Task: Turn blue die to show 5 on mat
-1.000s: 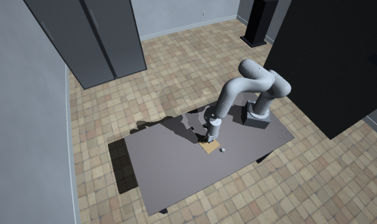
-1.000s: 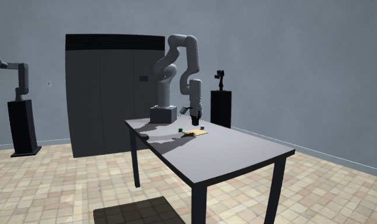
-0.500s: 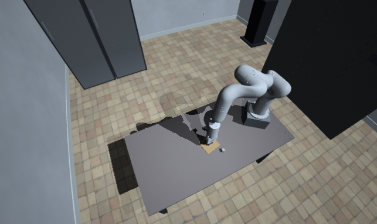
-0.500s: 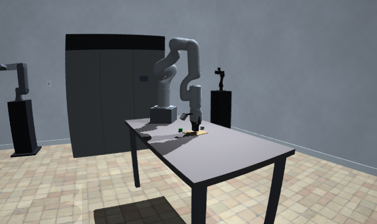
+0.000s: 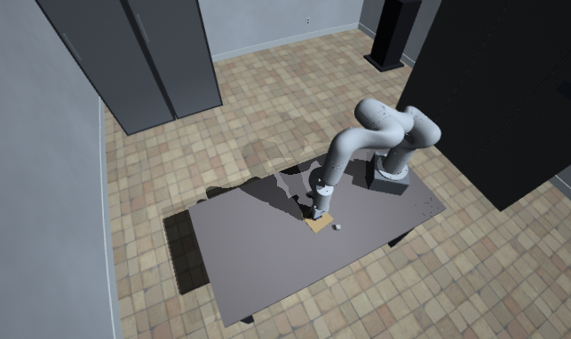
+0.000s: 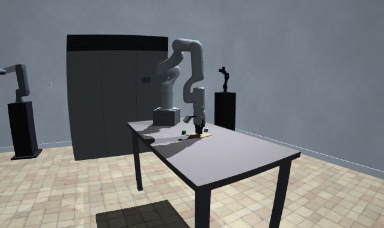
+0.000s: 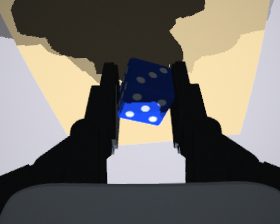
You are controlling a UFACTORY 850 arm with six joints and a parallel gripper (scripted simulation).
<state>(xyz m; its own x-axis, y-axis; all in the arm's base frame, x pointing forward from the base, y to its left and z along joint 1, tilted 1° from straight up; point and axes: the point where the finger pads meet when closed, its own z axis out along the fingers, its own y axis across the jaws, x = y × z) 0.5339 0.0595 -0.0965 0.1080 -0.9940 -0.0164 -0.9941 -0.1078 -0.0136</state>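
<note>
Now: the blue die 10 mm below my hand. Round my hand: white die 110 mm to the left, 80 mm behind, 20 mm below; then green die 80 mm to the right, 80 mm behind, 20 mm below; then mat 30 mm below.
</note>
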